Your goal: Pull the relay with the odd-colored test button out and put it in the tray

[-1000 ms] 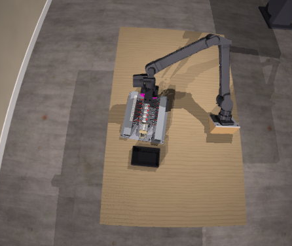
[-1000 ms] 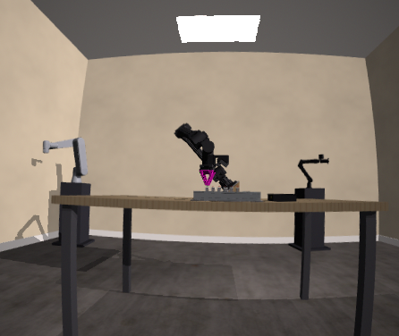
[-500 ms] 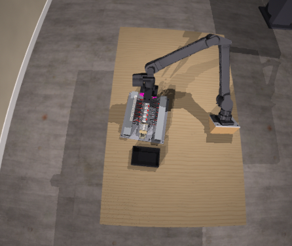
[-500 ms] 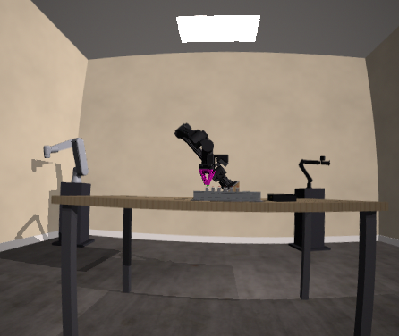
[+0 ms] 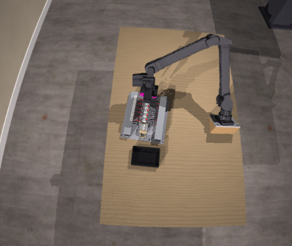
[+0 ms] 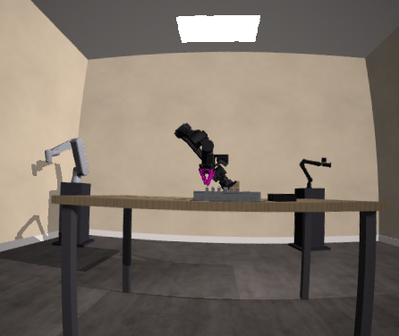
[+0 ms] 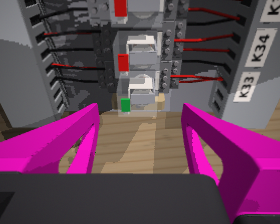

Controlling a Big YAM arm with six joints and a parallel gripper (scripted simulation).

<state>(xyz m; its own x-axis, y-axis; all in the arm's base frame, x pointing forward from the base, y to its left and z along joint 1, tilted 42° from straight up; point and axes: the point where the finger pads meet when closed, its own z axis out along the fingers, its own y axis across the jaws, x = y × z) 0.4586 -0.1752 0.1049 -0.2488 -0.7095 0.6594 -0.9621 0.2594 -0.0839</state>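
Right now the relay is 30 mm below my hand. The rest, counted from my hand: black tray (50 mm ahead, 370 mm to the left, 70 mm below).
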